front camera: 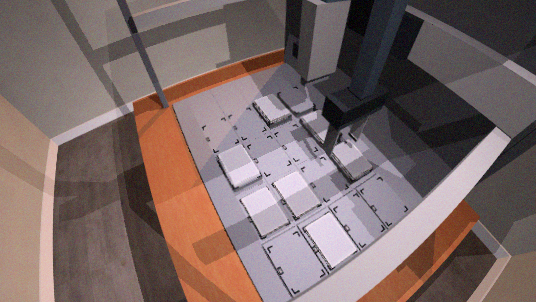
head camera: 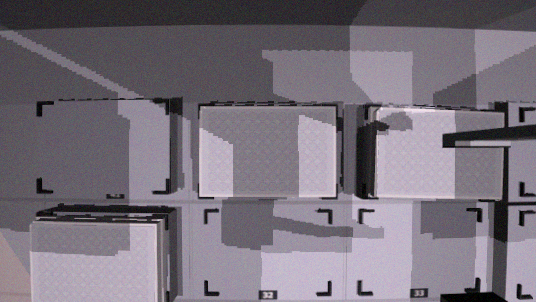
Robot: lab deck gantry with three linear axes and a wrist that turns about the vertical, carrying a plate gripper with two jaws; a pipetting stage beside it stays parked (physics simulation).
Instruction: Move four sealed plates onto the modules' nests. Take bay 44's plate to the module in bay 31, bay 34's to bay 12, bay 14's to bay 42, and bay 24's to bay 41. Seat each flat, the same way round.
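Places are measured from the robot's base along level axes (x left, y down, z back), in centimetres.
Pixels of known places: gripper, fingertip midpoint: (front camera: 340,144) (head camera: 468,221); robot's base, origin of the base link: (front camera: 203,127).
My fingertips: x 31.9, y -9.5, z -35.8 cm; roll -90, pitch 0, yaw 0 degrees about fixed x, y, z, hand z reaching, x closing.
For each thing: its top centre in the pictures, then the offset to it from my fingertips.
- white sealed plate, middle of its top: (head camera: 267,151) (front camera: 321,124) dz +13.1, dx +4.5, dy +6.1 cm
- white plate, middle of its top: (head camera: 91,266) (front camera: 271,106) dz +29.4, dx -6.3, dy +6.1 cm
- bay 41, middle of its top: (head camera: 100,147) (front camera: 296,98) dz +29.4, dx +4.9, dy +7.3 cm
My gripper (front camera: 342,144) (head camera: 455,218) is open and empty, its two jaws apart above the region of bays 33 and 43. Bay 14's plate lies flat and squared on the module nest of bay 42: a white sealed plate (front camera: 312,124) (head camera: 267,150). Another white plate (front camera: 271,108) (head camera: 95,265) sits at bay 31. In the front view a plate (front camera: 239,165) sits at bay 12, and another plate (front camera: 331,239) lies at bay 24. The nest of bay 41 (front camera: 296,102) (head camera: 85,150) holds no plate. The bays 14, 34 and 44 show no plate in the front view.
A plate (front camera: 351,161) (head camera: 425,155) sits at bay 43, next to bay 42. Two more plates (front camera: 265,212) (front camera: 298,195) stand at bays 13 and 23. The parked pipetting stage (front camera: 322,42) stands at the back. A pale rail (front camera: 410,230) crosses the front.
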